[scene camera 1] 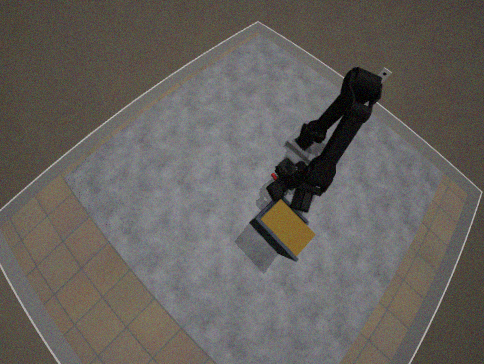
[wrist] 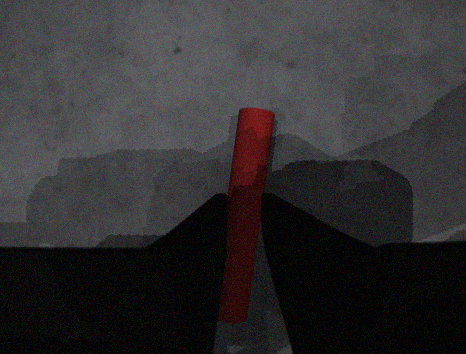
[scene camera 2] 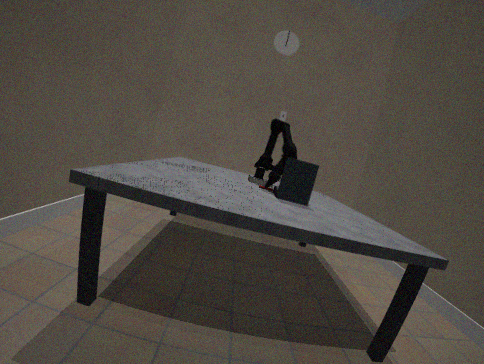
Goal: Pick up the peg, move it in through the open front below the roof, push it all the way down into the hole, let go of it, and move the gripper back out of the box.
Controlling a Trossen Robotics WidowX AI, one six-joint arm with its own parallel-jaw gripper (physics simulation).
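The red peg lies lengthwise between my gripper's two dark fingers. My gripper is shut on the peg, low over the grey table top. I cannot tell whether the peg still touches the table. The dark box with the yellow roof stands right beside the gripper, on its near side. The hole and the box's open front are hidden in these views.
The black arm reaches down from its base at the table's back right edge. A small grey plate lies by the arm's base. The table's edge runs close in front of the box in the second scene view.
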